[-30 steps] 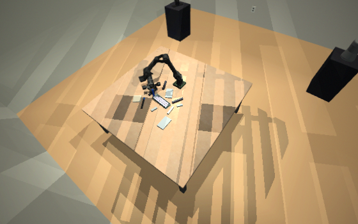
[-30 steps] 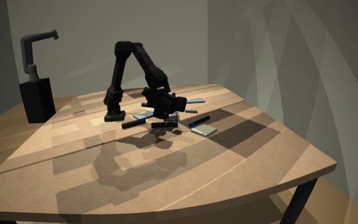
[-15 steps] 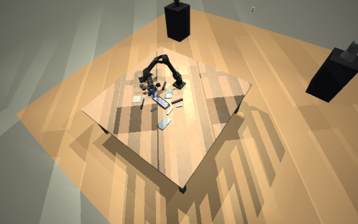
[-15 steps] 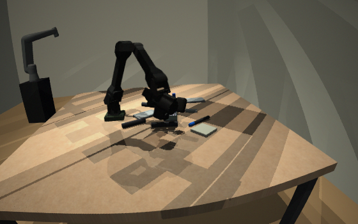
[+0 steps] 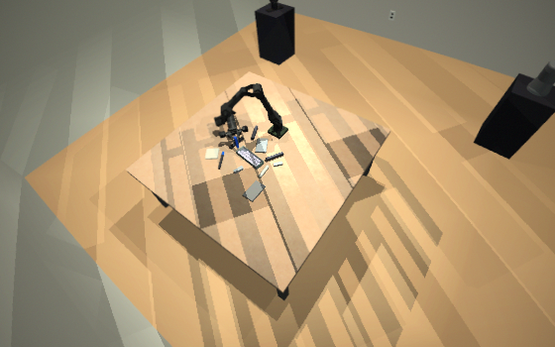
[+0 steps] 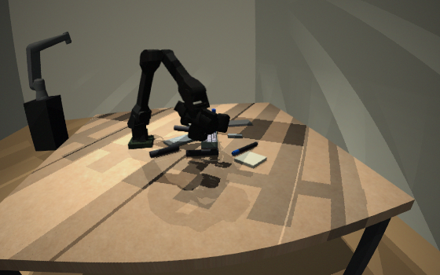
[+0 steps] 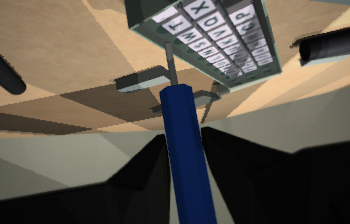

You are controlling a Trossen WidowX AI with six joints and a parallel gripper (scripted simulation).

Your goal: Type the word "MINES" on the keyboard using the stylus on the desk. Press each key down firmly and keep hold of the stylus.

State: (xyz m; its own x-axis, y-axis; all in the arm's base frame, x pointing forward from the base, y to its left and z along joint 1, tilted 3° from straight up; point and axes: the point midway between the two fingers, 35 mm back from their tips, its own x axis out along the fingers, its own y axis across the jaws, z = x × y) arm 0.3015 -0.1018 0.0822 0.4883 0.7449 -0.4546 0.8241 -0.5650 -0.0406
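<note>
Right now my gripper tip is 23 cm to the right of the white cylinder, 8 cm above it and 2 cm short of it. Round my gripper tip: blue stylus (1 cm below); blue pen (9 cm ahead, 8 cm below, 7 cm to the right); grey slab (14 cm behind, 9 cm below, 7 cm to the left).
</note>
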